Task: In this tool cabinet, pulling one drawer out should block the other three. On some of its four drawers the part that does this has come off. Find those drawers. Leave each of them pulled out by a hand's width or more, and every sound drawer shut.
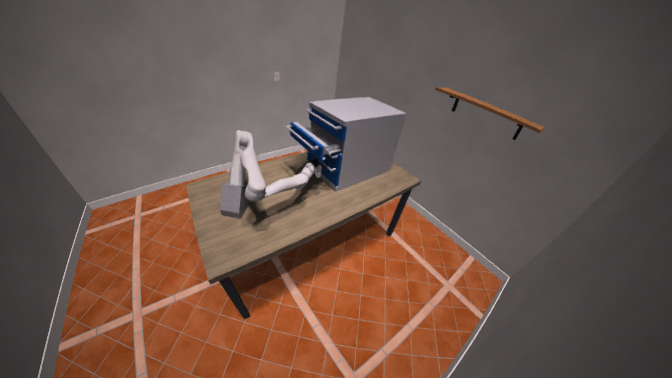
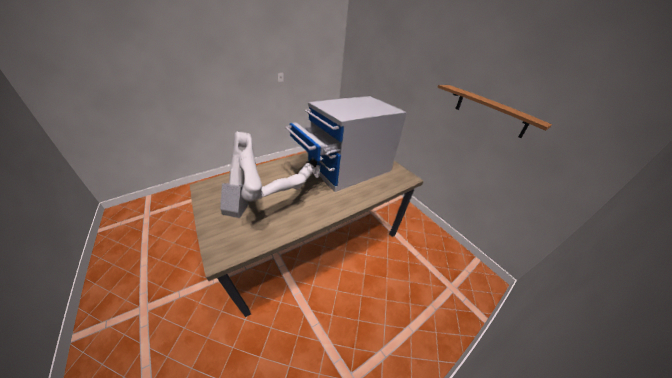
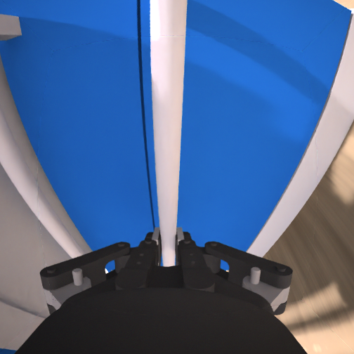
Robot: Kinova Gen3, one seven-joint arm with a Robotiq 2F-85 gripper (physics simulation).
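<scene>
The grey tool cabinet (image 1: 375,145) (image 2: 374,145) stands on the table with blue drawer fronts and pale bar handles. The top drawer (image 1: 327,124) (image 2: 325,124) is shut. The second drawer (image 1: 305,137) (image 2: 303,138) is pulled well out and partly hides the fronts below. The third drawer is partly hidden; its front looks flush with the bottom drawer (image 1: 332,176) (image 2: 331,176) (image 3: 240,125), which is shut. My gripper (image 1: 316,163) (image 2: 314,164) (image 3: 168,236) is under the pulled-out drawer, its fingers closed around a pale bar handle (image 3: 168,110), which appears to be the bottom drawer's.
The white arm (image 1: 287,185) (image 2: 285,185) reaches low over the wooden table (image 1: 280,230) (image 2: 280,230) from its grey base block (image 1: 232,200) (image 2: 232,200). The second drawer overhangs the gripper. A wooden rail (image 1: 490,109) (image 2: 495,107) is fixed to the right wall.
</scene>
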